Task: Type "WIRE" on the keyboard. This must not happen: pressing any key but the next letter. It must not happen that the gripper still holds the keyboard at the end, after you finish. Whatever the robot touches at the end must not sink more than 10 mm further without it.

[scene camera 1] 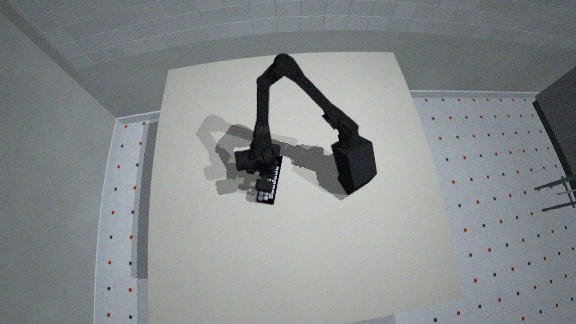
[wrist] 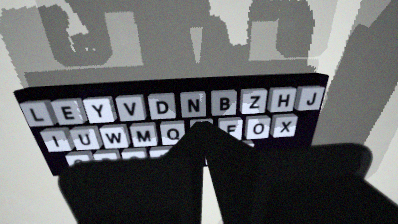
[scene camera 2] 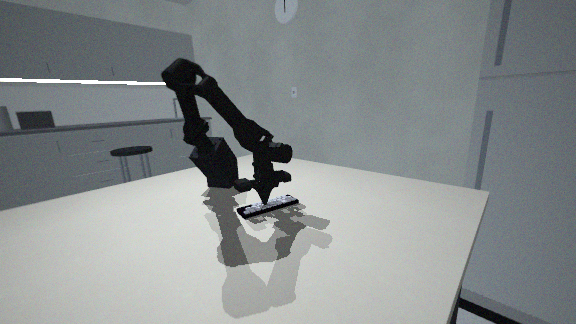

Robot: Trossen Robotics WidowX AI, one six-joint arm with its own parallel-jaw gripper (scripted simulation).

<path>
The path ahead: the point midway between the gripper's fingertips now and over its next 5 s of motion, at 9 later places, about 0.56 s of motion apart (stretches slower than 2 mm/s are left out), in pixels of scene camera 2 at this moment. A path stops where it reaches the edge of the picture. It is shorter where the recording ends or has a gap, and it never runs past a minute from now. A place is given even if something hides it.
My gripper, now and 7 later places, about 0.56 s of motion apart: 265, 204; 264, 203; 271, 194; 288, 193; 289, 198; 289, 200; 289, 200; 287, 191
</path>
